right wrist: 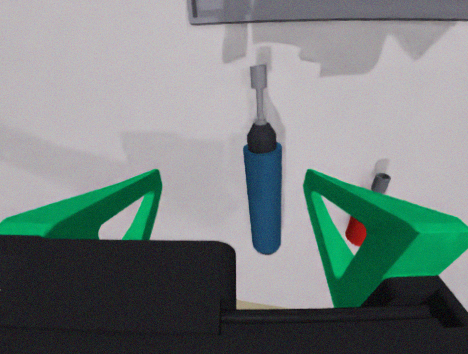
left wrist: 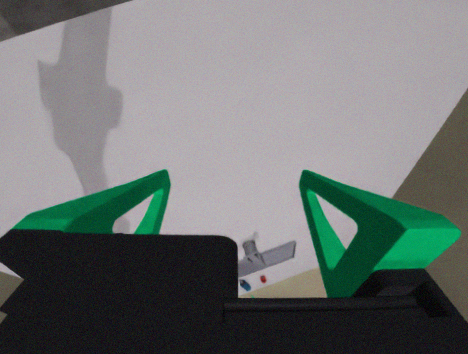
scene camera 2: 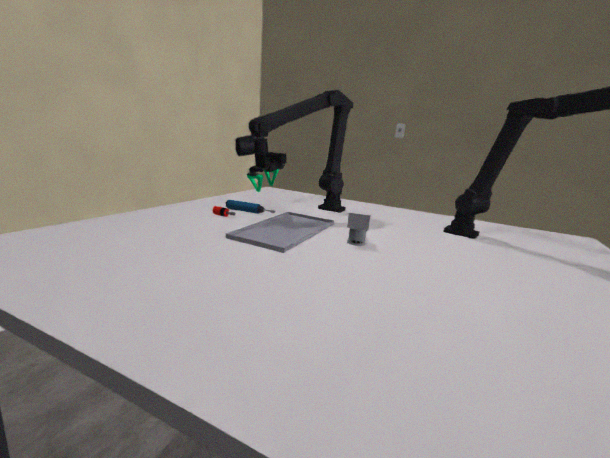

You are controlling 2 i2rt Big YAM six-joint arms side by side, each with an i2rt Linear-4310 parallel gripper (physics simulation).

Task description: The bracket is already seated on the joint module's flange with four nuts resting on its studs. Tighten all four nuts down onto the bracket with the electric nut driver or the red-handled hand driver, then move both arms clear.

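Places are measured from the left arm's base along level axes (x ahead, y right, z down), in metres.
Where they show: left gripper, fingertip midpoint: (left wrist: 234,177); right gripper, fingertip midpoint: (right wrist: 232,177) (scene camera 2: 265,188); left arm's base at its link origin: (scene camera 2: 460,233); right arm's base at its link origin: (scene camera 2: 331,209).
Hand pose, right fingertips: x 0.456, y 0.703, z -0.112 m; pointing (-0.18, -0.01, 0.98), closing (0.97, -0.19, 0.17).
Things, the pixels of their top centre, and the offset from my right fingertips. "spot": a spot on its surface instead.
- blue electric nut driver at a spot on its surface: (right wrist: 264,197) (scene camera 2: 248,202) spot: dz +0.071, dx +0.037, dy +0.063 m
- red-handled hand driver at its top centre: (right wrist: 375,219) (scene camera 2: 224,208) (left wrist: 263,281) dz +0.077, dx +0.166, dy +0.059 m
- shallow grey tray at its top centre: (scene camera 2: 286,226) (left wrist: 260,263) dz +0.096, dx +0.109, dy -0.231 m
The blue electric nut driver (scene camera 2: 243,206) (right wrist: 264,197) (left wrist: 245,285) lies on the table. In the right wrist view it lies lengthwise between the open fingers, its grey socket pointing up the picture. The red-handled hand driver (scene camera 2: 221,211) (right wrist: 356,232) (left wrist: 263,279) lies beside it, partly hidden by a finger in the right wrist view. My right gripper (scene camera 2: 264,188) (right wrist: 232,177) is open and empty above the drivers. The joint module with the grey bracket on top (scene camera 2: 358,227) (left wrist: 251,252) stands on the table; its nuts cannot be made out. My left gripper (left wrist: 234,177) is open and empty, far from these.
A shallow grey tray (scene camera 2: 257,244) (left wrist: 286,252) (right wrist: 325,12) lies between the drivers and the joint module. The right arm's base (scene camera 2: 331,206) stands behind the tray, and the left arm's base (scene camera 2: 461,230) stands right of the module in the scene view.
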